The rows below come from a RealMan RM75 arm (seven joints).
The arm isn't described. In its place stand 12 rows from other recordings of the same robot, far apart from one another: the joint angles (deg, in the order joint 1, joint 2, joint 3, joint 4, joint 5, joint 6, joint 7), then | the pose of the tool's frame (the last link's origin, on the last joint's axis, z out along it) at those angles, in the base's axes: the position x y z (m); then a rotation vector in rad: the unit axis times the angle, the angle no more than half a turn.
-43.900, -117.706, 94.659, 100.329, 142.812, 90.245, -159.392 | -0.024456, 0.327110, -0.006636, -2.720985, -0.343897, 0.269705
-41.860, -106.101, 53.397, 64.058, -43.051, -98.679, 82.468 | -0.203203, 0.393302, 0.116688, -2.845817, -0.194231, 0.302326
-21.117, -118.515, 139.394, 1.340, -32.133, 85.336, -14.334 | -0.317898, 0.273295, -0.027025, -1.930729, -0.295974, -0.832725
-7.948, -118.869, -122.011, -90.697, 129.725, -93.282, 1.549 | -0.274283, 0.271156, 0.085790, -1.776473, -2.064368, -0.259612
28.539, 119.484, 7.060, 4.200, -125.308, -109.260, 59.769 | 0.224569, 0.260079, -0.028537, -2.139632, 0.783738, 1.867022
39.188, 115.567, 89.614, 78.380, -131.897, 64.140, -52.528 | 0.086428, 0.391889, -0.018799, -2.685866, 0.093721, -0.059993
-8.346, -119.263, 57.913, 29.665, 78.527, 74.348, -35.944 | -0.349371, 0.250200, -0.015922, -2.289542, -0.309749, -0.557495
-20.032, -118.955, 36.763, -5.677, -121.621, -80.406, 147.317 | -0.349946, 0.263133, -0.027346, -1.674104, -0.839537, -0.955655
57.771, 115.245, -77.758, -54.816, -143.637, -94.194, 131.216 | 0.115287, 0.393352, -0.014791, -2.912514, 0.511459, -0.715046
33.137, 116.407, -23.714, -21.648, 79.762, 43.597, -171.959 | 0.364482, 0.392588, 0.040256, -2.029426, -0.070937, -0.207705
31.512, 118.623, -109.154, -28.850, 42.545, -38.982, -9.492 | 0.257412, 0.418286, -0.012576, -1.602370, 0.557068, 0.591157
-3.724, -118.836, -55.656, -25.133, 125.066, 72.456, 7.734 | -0.377366, 0.236238, 0.015340, -1.225925, -0.568958, -0.536413
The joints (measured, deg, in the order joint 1, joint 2, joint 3, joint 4, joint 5, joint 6, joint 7), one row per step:
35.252 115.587 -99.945 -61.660 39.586 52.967 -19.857
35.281 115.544 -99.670 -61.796 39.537 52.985 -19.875
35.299 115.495 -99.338 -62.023 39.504 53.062 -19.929
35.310 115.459 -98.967 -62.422 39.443 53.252 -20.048
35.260 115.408 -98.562 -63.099 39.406 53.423 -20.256
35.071 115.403 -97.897 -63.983 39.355 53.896 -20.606
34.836 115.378 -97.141 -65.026 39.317 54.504 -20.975
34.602 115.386 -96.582 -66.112 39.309 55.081 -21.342
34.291 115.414 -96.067 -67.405 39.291 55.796 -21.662
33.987 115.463 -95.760 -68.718 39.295 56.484 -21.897
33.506 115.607 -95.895 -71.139 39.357 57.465 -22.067
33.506 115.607 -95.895 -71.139 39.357 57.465 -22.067
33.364 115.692 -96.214 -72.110 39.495 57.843 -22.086
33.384 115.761 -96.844 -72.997 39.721 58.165 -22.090
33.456 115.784 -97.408 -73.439 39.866 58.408 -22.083
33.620 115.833 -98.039 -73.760 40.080 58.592 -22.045
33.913 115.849 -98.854 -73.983 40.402 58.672 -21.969
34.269 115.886 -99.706 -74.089 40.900 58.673 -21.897
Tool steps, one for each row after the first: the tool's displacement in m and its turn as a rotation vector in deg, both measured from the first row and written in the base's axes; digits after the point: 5 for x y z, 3 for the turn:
-0.00058 0.00102 0.00135 0.251 0.101 0.054
-0.00147 0.00211 0.00298 0.509 0.240 0.150
-0.00306 0.00316 0.00483 0.727 0.381 0.385
-0.00566 0.00438 0.00721 1.034 0.617 0.868
-0.00809 0.00516 0.01029 1.285 0.912 1.264
-0.01070 0.00588 0.01400 1.552 1.235 1.668
-0.01376 0.00608 0.01696 1.695 1.527 2.203
-0.01720 0.00570 0.01992 1.769 1.833 2.767
-0.02098 0.00479 0.02213 1.733 2.115 3.383
-0.02939 0.00190 0.02364 1.410 2.592 4.801
-0.02939 0.00190 0.02364 1.410 2.592 4.801
-0.03354 0.00001 0.02306 1.056 2.814 5.472
-0.03865 -0.00223 0.02126 0.458 2.965 6.352
-0.04160 -0.00404 0.01942 -0.109 2.921 6.903
-0.04486 -0.00587 0.01699 -0.747 2.928 7.448
-0.04870 -0.00776 0.01389 -1.486 2.943 8.095
-0.05282 -0.00977 0.01027 -2.296 3.105 8.705

